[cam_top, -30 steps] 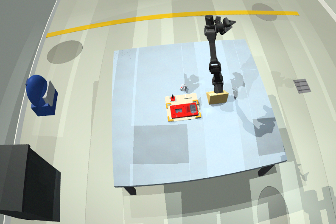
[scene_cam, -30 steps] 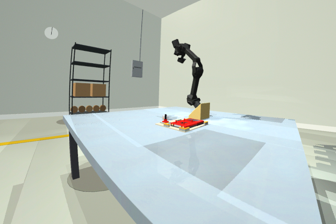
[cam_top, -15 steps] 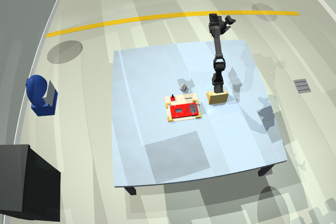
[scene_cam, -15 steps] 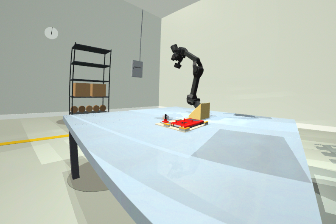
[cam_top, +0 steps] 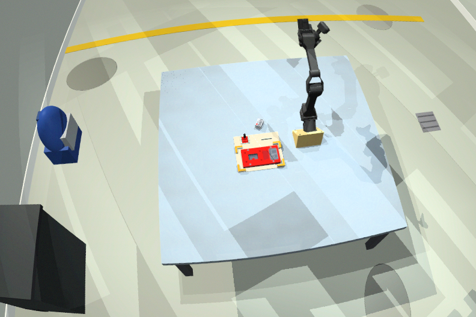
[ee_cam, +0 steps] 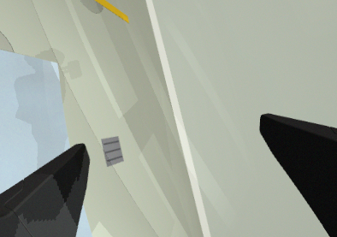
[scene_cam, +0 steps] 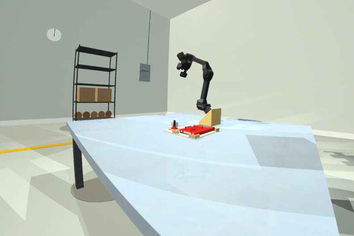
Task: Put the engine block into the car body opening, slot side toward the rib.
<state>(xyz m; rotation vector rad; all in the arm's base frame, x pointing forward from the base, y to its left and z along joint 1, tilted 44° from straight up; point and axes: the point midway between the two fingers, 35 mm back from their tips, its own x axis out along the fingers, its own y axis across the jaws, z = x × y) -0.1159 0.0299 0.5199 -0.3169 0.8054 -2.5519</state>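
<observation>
The grey engine block is 43 cm below my gripper tip, 42 cm ahead of it and 20 cm to the left of it. Round my gripper tip: beige fixture plate: 48 cm ahead, 43 cm below, 39 cm to the left.
</observation>
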